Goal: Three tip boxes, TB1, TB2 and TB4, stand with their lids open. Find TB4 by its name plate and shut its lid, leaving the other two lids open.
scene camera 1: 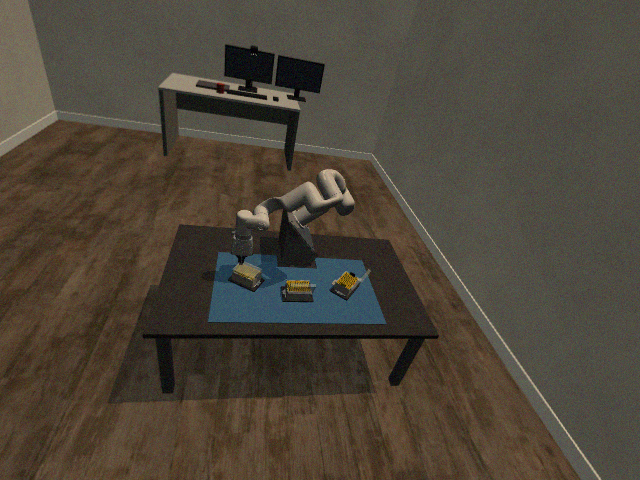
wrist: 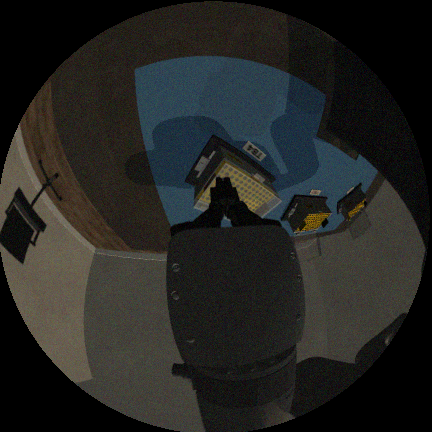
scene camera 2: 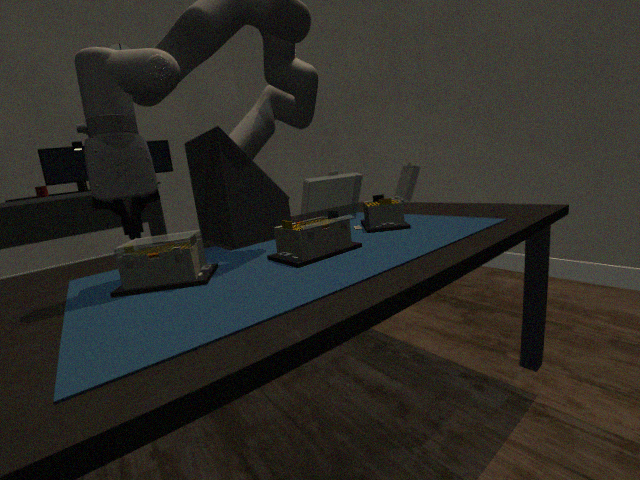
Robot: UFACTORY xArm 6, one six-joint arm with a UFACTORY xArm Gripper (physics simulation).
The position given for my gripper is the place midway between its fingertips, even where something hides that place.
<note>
I see my gripper (wrist: 221, 185) and a blue mat (wrist: 181, 102).
</note>
